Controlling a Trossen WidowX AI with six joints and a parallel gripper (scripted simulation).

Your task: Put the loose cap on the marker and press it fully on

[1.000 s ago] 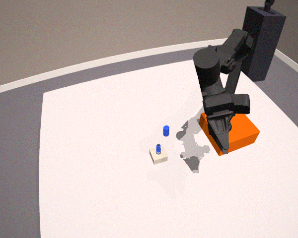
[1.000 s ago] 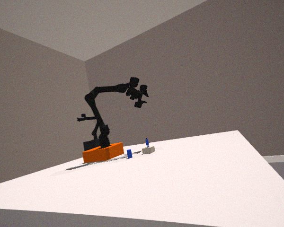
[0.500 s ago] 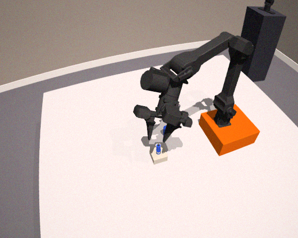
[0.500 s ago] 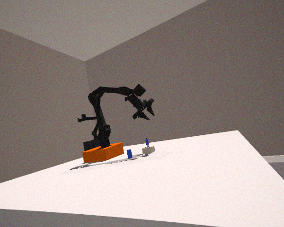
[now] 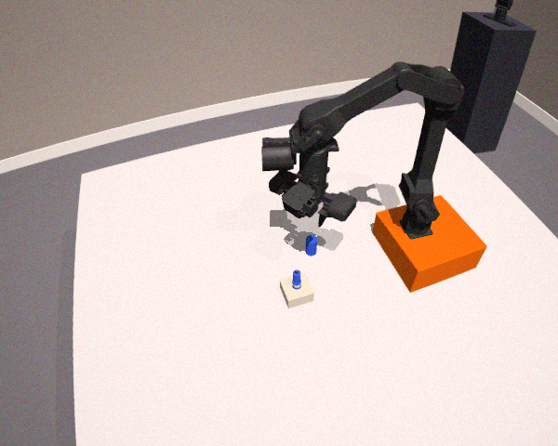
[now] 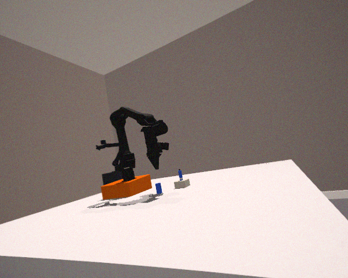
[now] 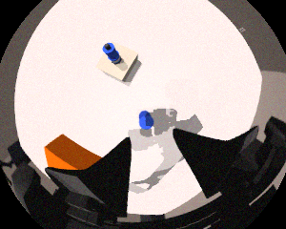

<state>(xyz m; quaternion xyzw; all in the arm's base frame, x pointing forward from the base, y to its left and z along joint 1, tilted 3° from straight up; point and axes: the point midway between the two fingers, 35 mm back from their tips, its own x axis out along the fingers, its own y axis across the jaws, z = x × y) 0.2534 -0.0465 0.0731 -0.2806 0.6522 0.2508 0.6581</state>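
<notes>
The blue marker cap is 90 mm below my gripper tip, 10 mm to the right of it and 10 mm behind it. The rest, counted from my gripper tip: holder block 110 mm to the left, 100 mm below, 60 mm ahead.
</notes>
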